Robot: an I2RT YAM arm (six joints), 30 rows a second.
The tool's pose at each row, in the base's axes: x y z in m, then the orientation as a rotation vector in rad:
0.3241, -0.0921, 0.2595, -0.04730, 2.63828, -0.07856
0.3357, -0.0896, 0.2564, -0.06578, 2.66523, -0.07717
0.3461, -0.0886, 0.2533, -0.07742, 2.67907, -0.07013
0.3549, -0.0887, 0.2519, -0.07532, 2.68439, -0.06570
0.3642, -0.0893, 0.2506, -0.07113, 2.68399, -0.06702
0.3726, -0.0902, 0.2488, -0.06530, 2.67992, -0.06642
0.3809, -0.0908, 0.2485, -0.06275, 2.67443, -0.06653
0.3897, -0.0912, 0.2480, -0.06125, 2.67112, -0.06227
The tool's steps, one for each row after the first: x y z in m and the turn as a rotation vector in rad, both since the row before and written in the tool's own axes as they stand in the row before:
-0.0088, 0.0025, 0.0082, -0.00529, 0.02681, -0.01311
-0.0079, 0.0009, 0.0075, -0.00752, 0.01356, -0.00710
-0.0072, -0.0004, 0.0052, -0.00300, 0.00512, 0.00221
-0.0077, -0.0009, 0.0053, 0.00164, -0.00037, 0.00274
-0.0067, -0.0011, 0.0054, 0.00070, -0.00411, 0.00423
-0.0073, -0.0009, 0.0040, 0.00071, -0.00549, 0.00181
-0.0076, -0.0007, 0.0044, -0.00264, -0.00347, 0.00179

